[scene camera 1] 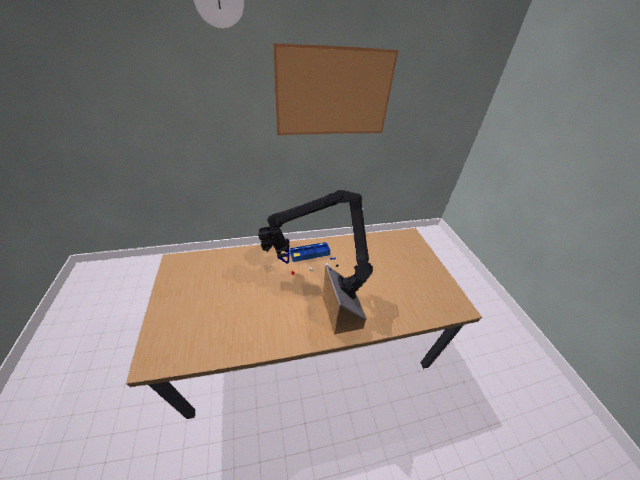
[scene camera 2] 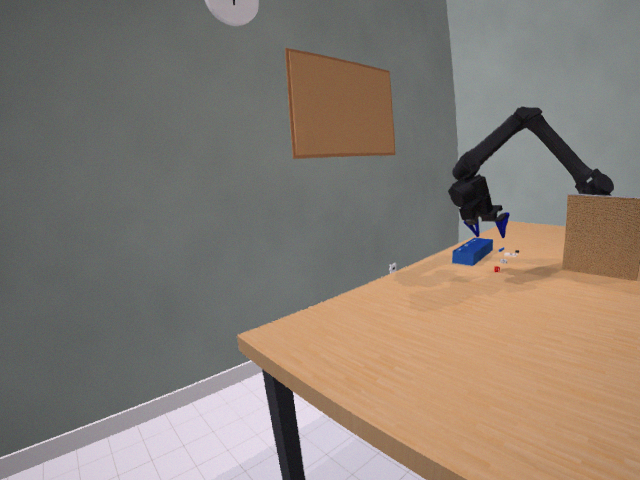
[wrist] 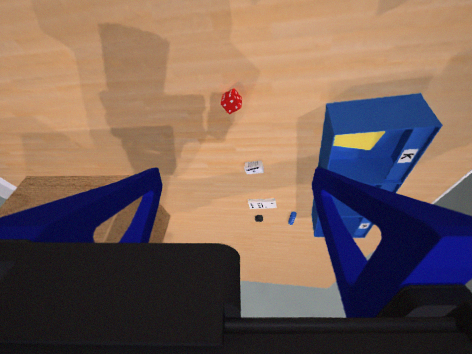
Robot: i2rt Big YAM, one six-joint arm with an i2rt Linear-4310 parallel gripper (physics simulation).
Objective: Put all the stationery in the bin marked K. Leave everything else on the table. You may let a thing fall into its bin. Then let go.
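Pixels of known places: gripper, fingertip midpoint: (scene camera 1: 288,257) (scene camera 2: 490,237) (wrist: 236,176); arm's base at its link origin: (scene camera 1: 345,288) (scene camera 2: 597,220).
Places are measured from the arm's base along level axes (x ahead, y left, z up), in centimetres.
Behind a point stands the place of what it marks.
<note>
My gripper (scene camera 1: 284,259) @[y 28.7, x 27.7, z -4.7 cm] (scene camera 2: 490,236) @[y 28.7, x 27.7, z -4.7 cm] (wrist: 236,176) @[y 28.7, x 27.7, z -4.7 cm] is wide open and empty, above the table beside the blue divided box (scene camera 2: 471,254) @[y 26.0, x 36.5, z -12.7 cm] (wrist: 375,114) @[y 26.6, x 39.6, z -14.5 cm]. The bin with the K label (wrist: 407,156) @[y 23.2, x 43.8, z -12.7 cm] is near one end of this box and holds a flat yellow piece (scene camera 1: 296,254) @[y 23.3, x 40.8, z -15.2 cm] (wrist: 359,140) @[y 22.6, x 40.0, z -15.3 cm]. A red die (scene camera 1: 292,272) @[y 26.3, x 25.7, z -15.4 cm] (scene camera 2: 496,269) @[y 26.9, x 25.7, z -16.0 cm] (wrist: 231,101) @[y 26.7, x 26.0, z -15.3 cm] with white dots lies on the table outside the box. Also on the table are a small white printed block (wrist: 254,167) @[y 15.8, x 28.8, z -15.9 cm], a white strip with dark marks (wrist: 262,204) @[y 4.7, x 30.8, z -16.2 cm], a small black piece (wrist: 259,218) @[y -1.3, x 30.7, z -16.2 cm] and a small blue piece (wrist: 292,218) @[y 0.6, x 37.0, z -15.9 cm].
The arm's brown pedestal (scene camera 1: 347,315) @[y 1.8, x -15.1, z -0.8 cm] (scene camera 2: 599,237) @[y 8.4, x -2.9, z -4.2 cm] stands on the table (scene camera 1: 206,320) @[y 71.7, x -3.5, z -17.0 cm] (scene camera 2: 413,372) @[y 90.1, x 9.3, z -16.9 cm]. Further compartments of the box lie beyond the K bin, partly hidden by a finger in the wrist view. A wall rises behind the table's back edge.
</note>
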